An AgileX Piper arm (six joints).
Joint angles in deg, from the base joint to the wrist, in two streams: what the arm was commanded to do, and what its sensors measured. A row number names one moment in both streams.
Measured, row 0: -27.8 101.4 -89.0 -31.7 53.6 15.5
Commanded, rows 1 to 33: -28.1 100.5 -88.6 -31.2 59.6 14.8; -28.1 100.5 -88.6 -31.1 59.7 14.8; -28.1 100.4 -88.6 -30.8 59.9 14.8; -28.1 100.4 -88.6 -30.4 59.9 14.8; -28.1 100.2 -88.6 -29.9 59.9 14.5; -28.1 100.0 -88.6 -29.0 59.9 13.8; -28.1 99.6 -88.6 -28.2 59.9 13.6; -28.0 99.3 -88.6 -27.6 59.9 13.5; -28.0 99.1 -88.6 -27.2 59.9 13.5; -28.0 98.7 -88.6 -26.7 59.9 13.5; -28.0 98.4 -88.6 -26.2 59.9 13.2; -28.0 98.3 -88.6 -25.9 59.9 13.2; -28.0 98.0 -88.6 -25.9 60.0 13.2; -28.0 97.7 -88.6 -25.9 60.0 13.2; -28.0 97.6 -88.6 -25.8 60.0 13.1; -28.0 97.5 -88.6 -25.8 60.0 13.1; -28.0 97.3 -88.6 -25.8 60.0 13.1; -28.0 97.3 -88.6 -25.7 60.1 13.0; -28.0 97.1 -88.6 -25.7 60.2 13.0; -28.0 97.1 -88.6 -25.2 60.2 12.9; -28.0 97.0 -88.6 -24.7 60.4 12.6; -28.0 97.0 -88.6 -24.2 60.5 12.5; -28.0 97.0 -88.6 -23.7 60.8 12.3; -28.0 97.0 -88.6 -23.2 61.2 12.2; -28.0 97.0 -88.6 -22.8 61.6 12.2; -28.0 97.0 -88.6 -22.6 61.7 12.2; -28.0 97.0 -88.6 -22.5 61.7 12.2; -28.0 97.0 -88.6 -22.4 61.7 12.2; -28.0 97.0 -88.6 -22.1 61.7 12.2; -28.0 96.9 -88.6 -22.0 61.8 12.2; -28.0 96.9 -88.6 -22.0 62.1 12.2; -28.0 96.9 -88.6 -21.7 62.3 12.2; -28.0 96.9 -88.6 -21.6 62.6 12.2
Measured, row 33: -27.8 98.0 -89.0 -22.6 57.1 12.6
